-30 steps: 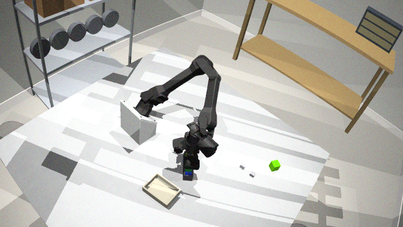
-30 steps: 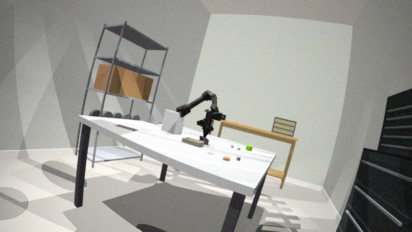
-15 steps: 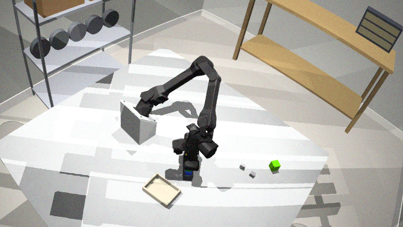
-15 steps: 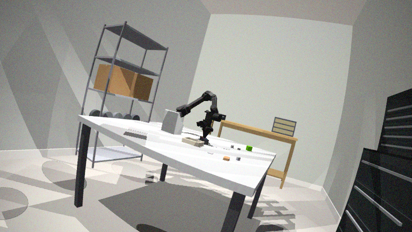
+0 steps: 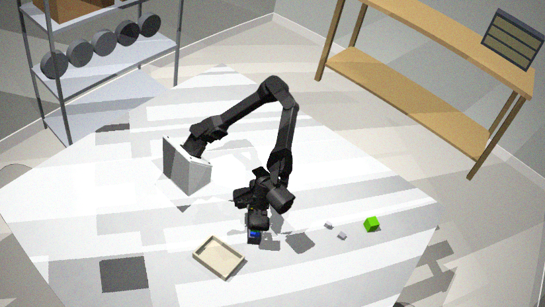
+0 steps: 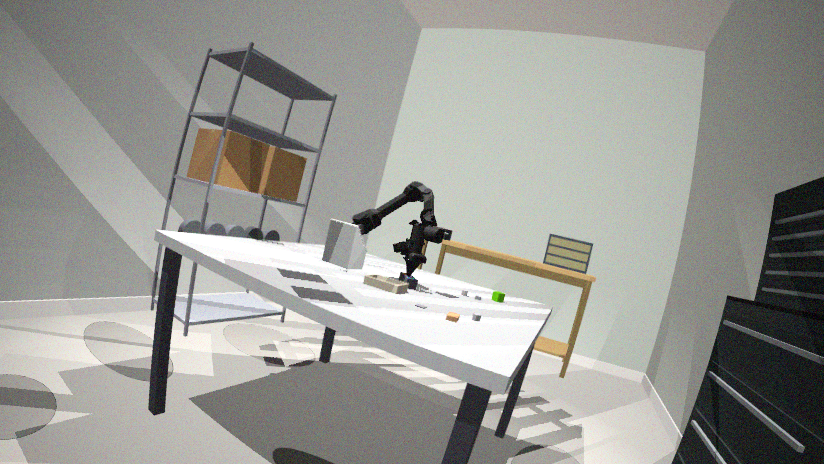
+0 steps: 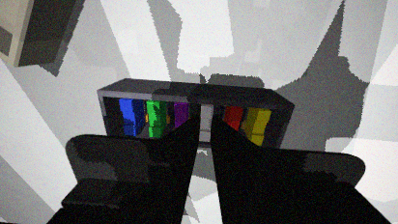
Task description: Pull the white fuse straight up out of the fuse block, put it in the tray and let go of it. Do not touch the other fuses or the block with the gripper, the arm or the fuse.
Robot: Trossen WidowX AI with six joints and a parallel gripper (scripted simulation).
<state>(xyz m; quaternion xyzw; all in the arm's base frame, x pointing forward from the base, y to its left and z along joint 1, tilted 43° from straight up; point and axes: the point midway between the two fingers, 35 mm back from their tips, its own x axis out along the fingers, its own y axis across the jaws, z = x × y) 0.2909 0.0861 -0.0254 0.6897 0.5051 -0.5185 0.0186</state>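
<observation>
The purple fuse lies 1 cm ahead of my gripper tip, 1 cm to the right of it and 1 cm below it. Round my gripper tip: green fuse (3 cm ahead, 3 cm to the right, 1 cm below); red fuse (1 cm behind, 1 cm to the left, 1 cm below); white fuse (1 cm below).
</observation>
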